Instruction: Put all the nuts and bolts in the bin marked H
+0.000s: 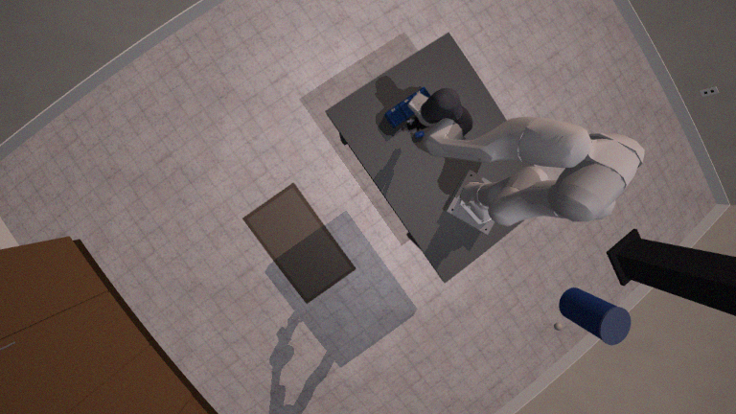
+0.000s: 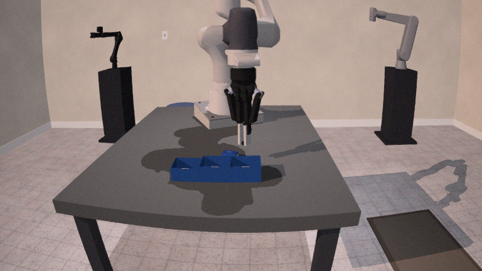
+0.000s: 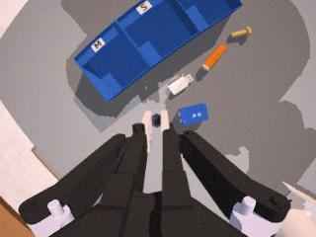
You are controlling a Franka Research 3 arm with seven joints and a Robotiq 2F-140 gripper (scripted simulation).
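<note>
The dark round piece lies 30 mm below my hand. From my hand the other things lie so: orange stick-like thing 30 mm ahead, 130 mm to the right, 90 mm below; then blue block 40 mm behind, 40 mm to the right, 80 mm below; then blue bin 110 mm ahead, 70 mm to the right, 70 mm below.
</note>
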